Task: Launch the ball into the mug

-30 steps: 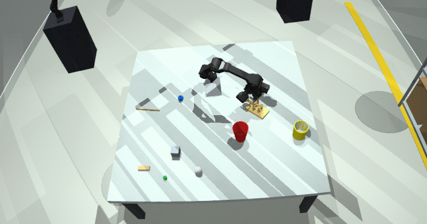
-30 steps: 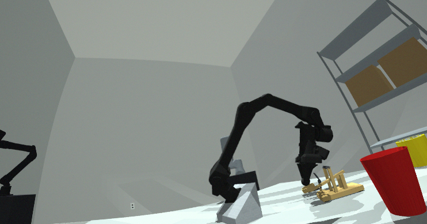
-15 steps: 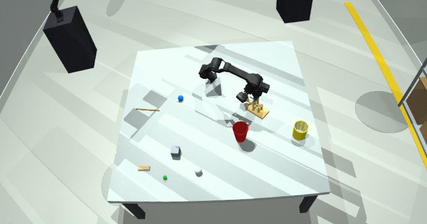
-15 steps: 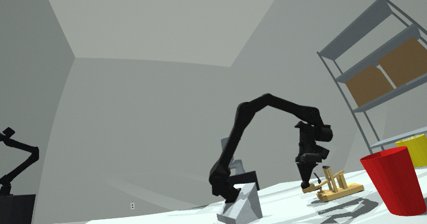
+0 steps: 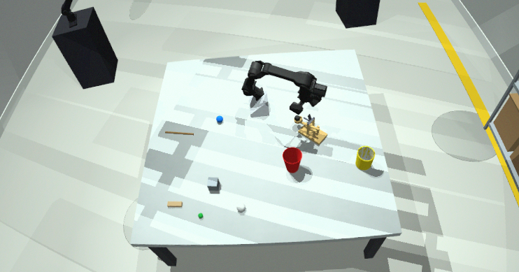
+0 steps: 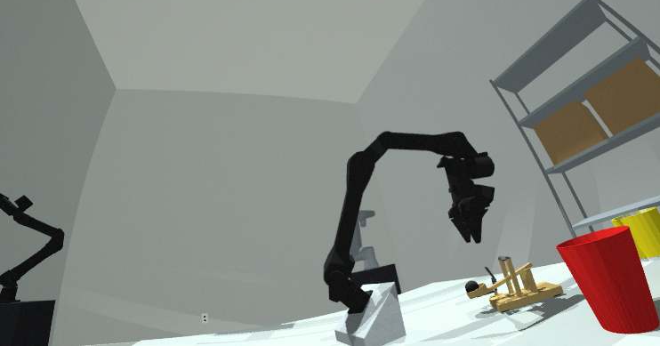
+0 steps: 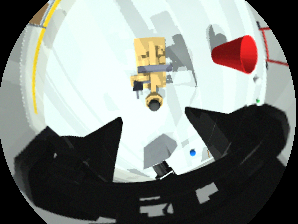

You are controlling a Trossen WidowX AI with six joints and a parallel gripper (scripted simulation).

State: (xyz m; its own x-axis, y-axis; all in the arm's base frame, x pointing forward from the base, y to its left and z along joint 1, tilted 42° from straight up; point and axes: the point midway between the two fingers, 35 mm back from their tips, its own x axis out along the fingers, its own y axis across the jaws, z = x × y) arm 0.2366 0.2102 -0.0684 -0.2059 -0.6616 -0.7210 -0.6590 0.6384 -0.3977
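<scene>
Right now the black ball is 100 mm below my gripper tip, 30 mm to the right of it and 20 mm behind it. Round my gripper tip: yellow mug (310 mm ahead, 250 mm to the left, 130 mm below); then wooden catapult (110 mm below, 20 mm to the left, 20 mm ahead); then red cup (250 mm ahead, 130 mm below, 120 mm to the right).
</scene>
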